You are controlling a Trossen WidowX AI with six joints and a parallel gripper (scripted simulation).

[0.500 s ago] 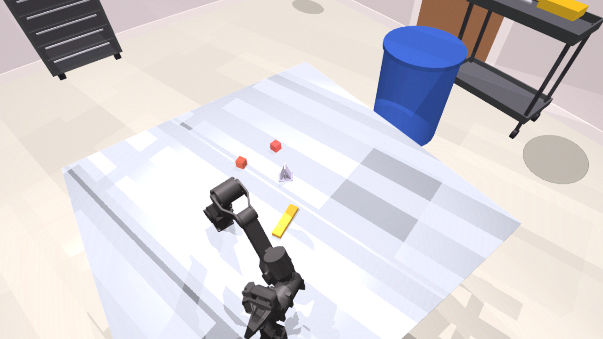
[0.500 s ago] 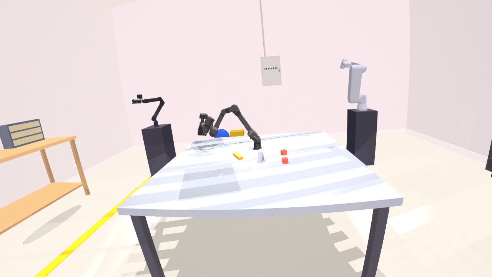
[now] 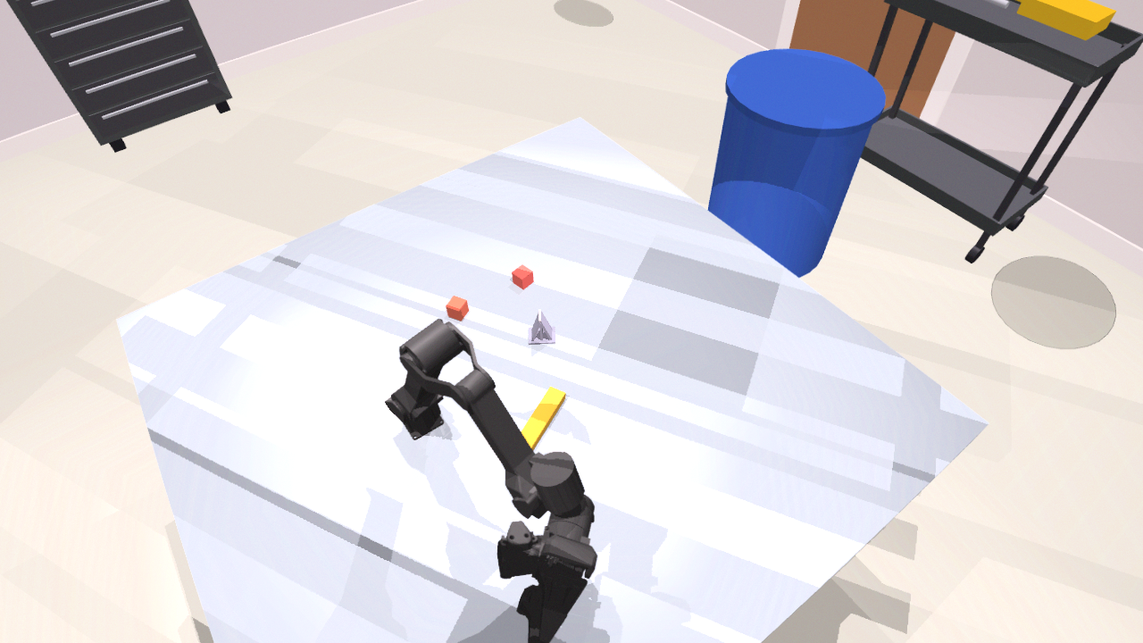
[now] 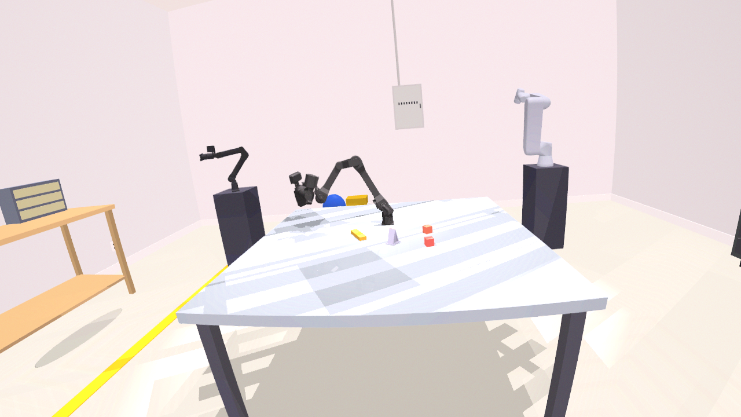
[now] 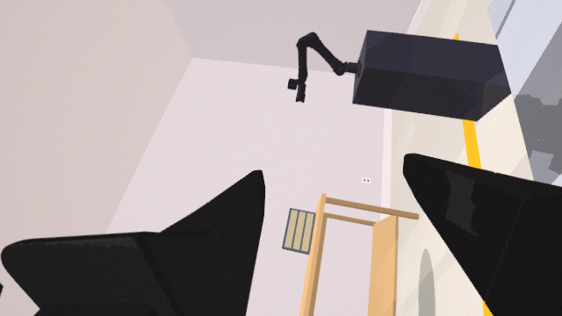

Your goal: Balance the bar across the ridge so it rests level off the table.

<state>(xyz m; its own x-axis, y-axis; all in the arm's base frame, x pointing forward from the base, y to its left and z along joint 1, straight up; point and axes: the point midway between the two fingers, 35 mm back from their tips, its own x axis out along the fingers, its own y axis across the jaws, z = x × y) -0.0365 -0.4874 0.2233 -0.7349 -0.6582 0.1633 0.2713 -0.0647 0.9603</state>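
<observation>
My gripper tip is now 370 mm to the right of the yellow bar, 240 mm short of it and 220 mm above it. The rest, counted from my gripper tip: red cube 700 mm to the left, 250 mm ahead, 210 mm below.
</observation>
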